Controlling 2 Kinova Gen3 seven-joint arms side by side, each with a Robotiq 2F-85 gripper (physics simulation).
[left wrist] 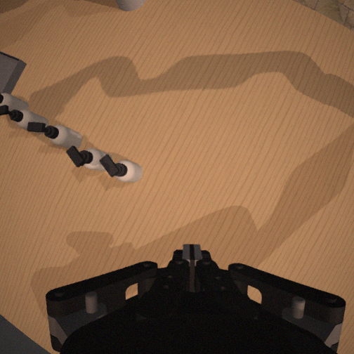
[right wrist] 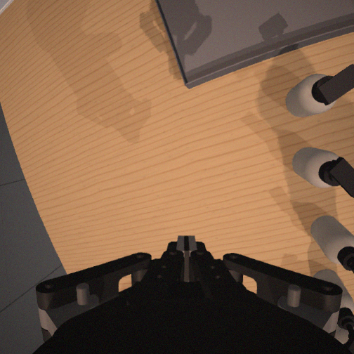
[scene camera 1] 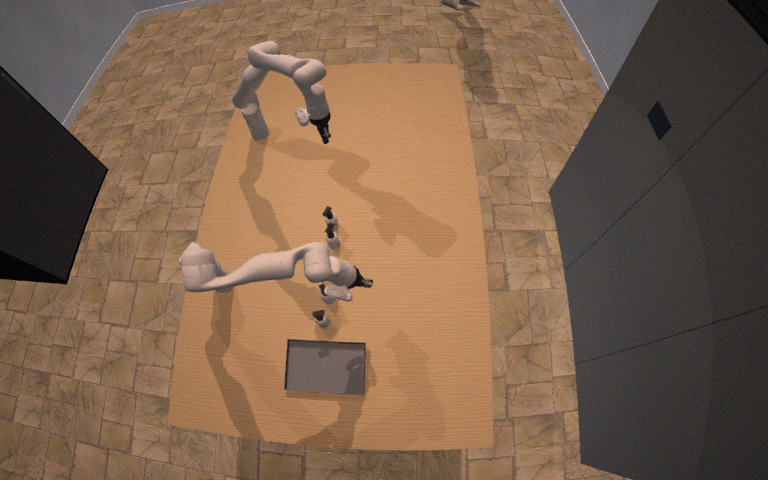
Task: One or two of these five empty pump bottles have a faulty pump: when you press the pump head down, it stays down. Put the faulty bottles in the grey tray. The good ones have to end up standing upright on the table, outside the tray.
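Frame: origin at the left arm's base, x right, y down, z ahead, level; millimetres.
Seen in the pictures: left gripper, fingertip midpoint: point(scene camera 1: 326, 142); right gripper, fingertip midpoint: point(scene camera 1: 365, 284); left arm's base, link origin: point(scene camera 1: 261, 133).
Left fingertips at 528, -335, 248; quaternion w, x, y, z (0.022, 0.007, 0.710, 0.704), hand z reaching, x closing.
Note:
Offsets run from my left fingertips to a thing's top centre, as dx, dy, dz. "spot": to the spot under its first point. Level surfaces: height alone.
Five white pump bottles with black heads stand upright in a row on the table: an end one {+160, +195, -86} point(scene camera 1: 332, 221) point(left wrist: 131, 171), its neighbour {spot: +263, +259, -110} point(scene camera 1: 333, 240) point(left wrist: 96, 159), a middle one point(left wrist: 67, 136) hidden by the right arm in the scene view, a fourth {+451, +195, -217} point(scene camera 1: 327, 297) point(right wrist: 311, 167), and one nearest the tray {+532, +195, -272} point(scene camera 1: 321, 321) point(right wrist: 306, 97). I cannot tell any pump head's height. The grey tray {+700, +305, -337} point(scene camera 1: 325, 391) point(right wrist: 225, 72) holds no bottle. My left gripper point(scene camera 1: 326, 141) point(left wrist: 190, 255) is shut, empty, above the table, away from the row. My right gripper point(scene camera 1: 370, 282) point(right wrist: 185, 247) is shut, empty, right of the row.
The right arm point(scene camera 1: 271, 268) reaches across the row above the bottles. The left arm point(scene camera 1: 283, 61) arches over the upper part of the table {dy +335} point(scene camera 1: 419, 169). Dark cabinets point(scene camera 1: 651, 254) point(scene camera 1: 45, 186) stand beyond the table's sides.

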